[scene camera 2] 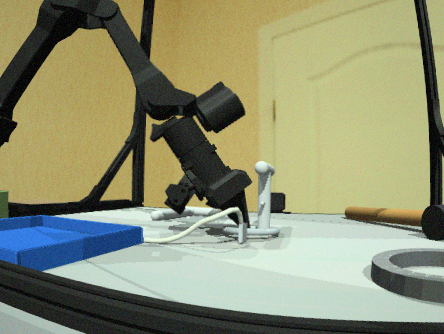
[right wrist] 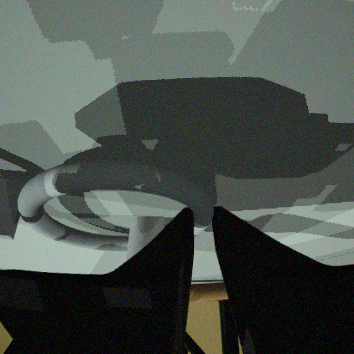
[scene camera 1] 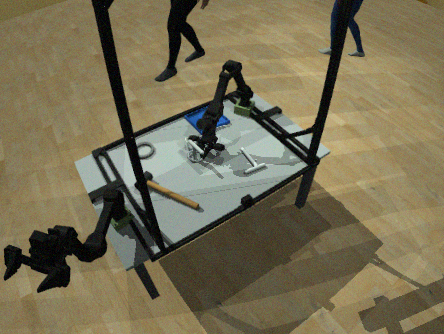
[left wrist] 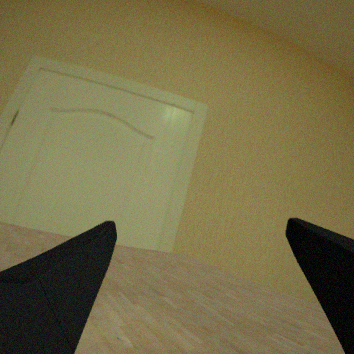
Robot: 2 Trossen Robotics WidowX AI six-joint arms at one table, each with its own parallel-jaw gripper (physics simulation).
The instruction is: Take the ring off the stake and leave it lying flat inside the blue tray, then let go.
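Frame: origin at the left arm's base, x ahead, y left, z up, level; centimetres.
Seen in the pictures: left gripper, fingertip midpoint: (scene camera 1: 20, 285) (left wrist: 201, 228); right gripper, fingertip midpoint: (right wrist: 201, 214) (scene camera 1: 202, 158); left arm's base, origin of the base link: (scene camera 1: 118, 214); right arm's base, origin of the base link: (scene camera 1: 244, 103).
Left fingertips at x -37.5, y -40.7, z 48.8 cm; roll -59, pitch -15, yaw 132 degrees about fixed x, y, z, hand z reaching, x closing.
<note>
Offsets run from my left fingertips to a thing's top centre. "*": to the spot under its first point.
A light grey ring @[* dx +85.0, dy +46.8, dz -51.5 cm] (scene camera 1: 193, 160) (scene camera 2: 272, 232) (right wrist: 35, 200) lies low around the upright stake @[dx +86.6, dy +45.9, dz -41.4 cm] (scene camera 2: 264, 200) (right wrist: 140, 232), whose crossbar shows at the top in scene camera 2. My right gripper (scene camera 1: 205, 157) (scene camera 2: 246, 226) (right wrist: 201, 214) reaches down beside the stake and is nearly closed, with the ring's right side, as seen in the right wrist view, between its fingertips. The blue tray @[dx +111.7, dy +68.6, dz -50.4 cm] (scene camera 1: 192, 118) (scene camera 2: 80, 251) is apart from the ring, at the left in scene camera 2. My left gripper (scene camera 1: 22, 283) (left wrist: 201, 228) is open and empty, off the table's left side.
A pale cable @[* dx +93.2, dy +60.1, dz -49.8 cm] (scene camera 2: 200, 226) arches between the tray and the stake. A white T-shaped piece @[dx +106.5, dy +29.6, dz -50.6 cm] (scene camera 1: 254, 164) (scene camera 2: 185, 213) lies beyond the stake. A dark grey ring @[dx +69.4, dy +71.4, dz -51.1 cm] (scene camera 1: 146, 143) (scene camera 2: 400, 286) and a hammer @[dx +62.6, dy +37.8, dz -47.6 cm] (scene camera 1: 172, 194) (scene camera 2: 385, 214) lie on the table. Black frame posts stand around it.
</note>
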